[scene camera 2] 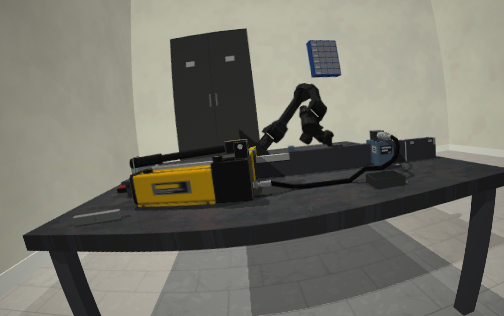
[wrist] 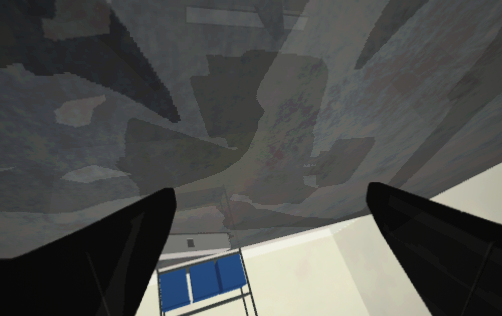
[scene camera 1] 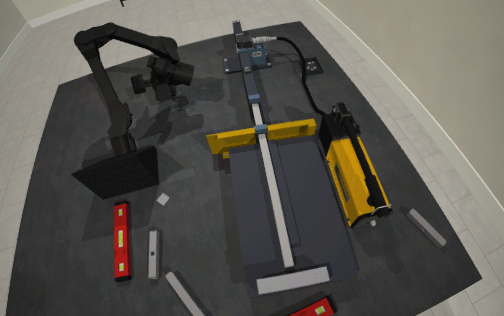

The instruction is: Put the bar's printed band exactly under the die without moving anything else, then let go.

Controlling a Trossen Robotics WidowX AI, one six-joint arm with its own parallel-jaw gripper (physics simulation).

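Frame: origin at the arm's base, x left, y up, z ahead, level; metres.
Seen in the pictures: gripper, fingertip midpoint: (scene camera 2: 325,144) (wrist: 270,194); arm's base at its link origin: (scene camera 2: 261,147) (scene camera 1: 125,154).
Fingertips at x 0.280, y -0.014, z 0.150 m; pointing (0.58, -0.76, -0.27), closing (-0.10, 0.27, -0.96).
Offsets run from my fingertips to a thing's top centre. "spot": to the spot under its first point.
My open, empty gripper (scene camera 1: 161,82) (scene camera 2: 317,140) (wrist: 271,192) hangs above the table's far left part, left of the dark rail @[spot: dz +0.312, dx -0.178, dy +0.027 m] (scene camera 1: 248,80), its fingers wide apart. A long pale bar (scene camera 1: 275,200) runs forward from the rail, past two blue blocks, over the grey plates. A blue unit @[spot: dz +0.418, dx -0.023, dy +0.008 m] (scene camera 1: 257,54) (scene camera 2: 381,152) stands beside the rail at the back; the die is not distinguishable there. A short pale bar @[spot: dz -0.155, dx -0.631, dy -0.029 m] (scene camera 1: 153,267) with a small dark mark lies at front left, well away from the gripper. No printed band can be made out for certain.
A yellow fence @[spot: dz +0.353, dx -0.432, dy +0.005 m] (scene camera 1: 295,130) crosses the long bar. A yellow pump @[spot: dz +0.381, dx -0.641, dy +0.031 m] (scene camera 1: 345,177) (scene camera 2: 175,187) stands right, joined by a black hose (scene camera 1: 303,75) (scene camera 2: 320,185). A red level @[dz -0.231, dx -0.518, dy -0.033 m] (scene camera 1: 122,255) lies at left, another @[spot: dz +0.161, dx -0.873, dy -0.033 m] (scene camera 1: 312,308) at front. A pale bar @[dz +0.536, dx -0.854, dy -0.029 m] (scene camera 1: 426,228) (scene camera 2: 97,217) lies right.
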